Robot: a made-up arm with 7 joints.
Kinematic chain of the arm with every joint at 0, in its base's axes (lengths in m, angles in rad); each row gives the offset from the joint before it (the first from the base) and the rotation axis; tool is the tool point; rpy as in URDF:
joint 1: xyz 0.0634 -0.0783 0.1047 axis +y
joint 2: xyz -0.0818 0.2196 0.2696 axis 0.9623 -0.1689 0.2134
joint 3: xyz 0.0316 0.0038 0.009 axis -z
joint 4: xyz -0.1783 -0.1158 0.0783 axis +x
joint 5: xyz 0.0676 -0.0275 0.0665 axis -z
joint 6: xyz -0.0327 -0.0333 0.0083 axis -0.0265 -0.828 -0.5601
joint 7: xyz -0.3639 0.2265 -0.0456 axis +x
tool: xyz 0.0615 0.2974 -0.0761 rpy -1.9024 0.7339 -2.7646
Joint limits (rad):
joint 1: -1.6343..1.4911
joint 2: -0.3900..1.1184
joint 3: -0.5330..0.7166
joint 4: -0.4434..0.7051
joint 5: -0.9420..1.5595
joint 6: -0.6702..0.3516
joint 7: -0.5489..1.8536
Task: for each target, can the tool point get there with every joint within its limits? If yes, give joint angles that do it. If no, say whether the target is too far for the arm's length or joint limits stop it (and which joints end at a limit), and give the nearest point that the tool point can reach.
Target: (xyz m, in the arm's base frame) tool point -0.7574 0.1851 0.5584
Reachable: yes | joints -0.4298 0.3346 0.3424 -0.3362 -0.5431 -0.4723 1.2880
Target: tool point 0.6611 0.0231 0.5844
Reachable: yes | joints 0.9275 0.9745 -0.0023 0.1879 1.0868 0.0642 0.9550
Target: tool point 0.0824 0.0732 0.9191
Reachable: yes | joints 0.0091 0.6696 0.1491 -0.0475 1.3326 -0.4707 1.1779
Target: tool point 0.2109 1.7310 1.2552
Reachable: no: too far | nearest point 0.1503 0.7431 0.7823 | short by 1.097 m
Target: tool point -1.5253 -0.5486 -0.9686
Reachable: no: too far | nearest point -0.7700 -0.2033 -0.4365 | short by 0.986 m
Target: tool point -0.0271 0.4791 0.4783
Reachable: yes | joints -0.6961 0.1685 0.4772 0.1299 0.6989 0.2647 -0.1258
